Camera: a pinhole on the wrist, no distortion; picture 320 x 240 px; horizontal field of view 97.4 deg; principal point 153.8 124.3 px. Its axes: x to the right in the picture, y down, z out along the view. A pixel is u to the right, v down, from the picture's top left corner.
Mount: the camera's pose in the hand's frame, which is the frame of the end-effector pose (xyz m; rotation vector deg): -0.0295 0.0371 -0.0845 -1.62 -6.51 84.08
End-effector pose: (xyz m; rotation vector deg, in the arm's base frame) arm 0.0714 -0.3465 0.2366 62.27 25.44 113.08
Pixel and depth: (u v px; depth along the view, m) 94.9 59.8 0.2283
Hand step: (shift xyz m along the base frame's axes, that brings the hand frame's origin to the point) 0.1467 0.0714 0.0550
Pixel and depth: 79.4 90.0 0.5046
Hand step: 0.4638 0.1430 0.0750
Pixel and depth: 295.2 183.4 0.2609
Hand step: 0.0430 -0.3009 0.2161
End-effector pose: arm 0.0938 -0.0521 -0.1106 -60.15 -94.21 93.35
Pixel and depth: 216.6 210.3 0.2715
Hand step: -0.0240 -0.2795 -0.1485
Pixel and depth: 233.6 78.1 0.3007
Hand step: -0.2045 -0.0850 -0.2038
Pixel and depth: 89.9 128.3 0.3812
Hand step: -0.2117 -0.2182 0.1412
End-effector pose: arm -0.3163 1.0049 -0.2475 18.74 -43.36 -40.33
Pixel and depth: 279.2 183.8 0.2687
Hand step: -0.0827 0.2928 0.1946
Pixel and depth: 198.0 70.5 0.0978
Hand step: 0.0150 0.0414 0.0430
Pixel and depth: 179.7 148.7 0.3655
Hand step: -0.2194 0.1424 0.1772
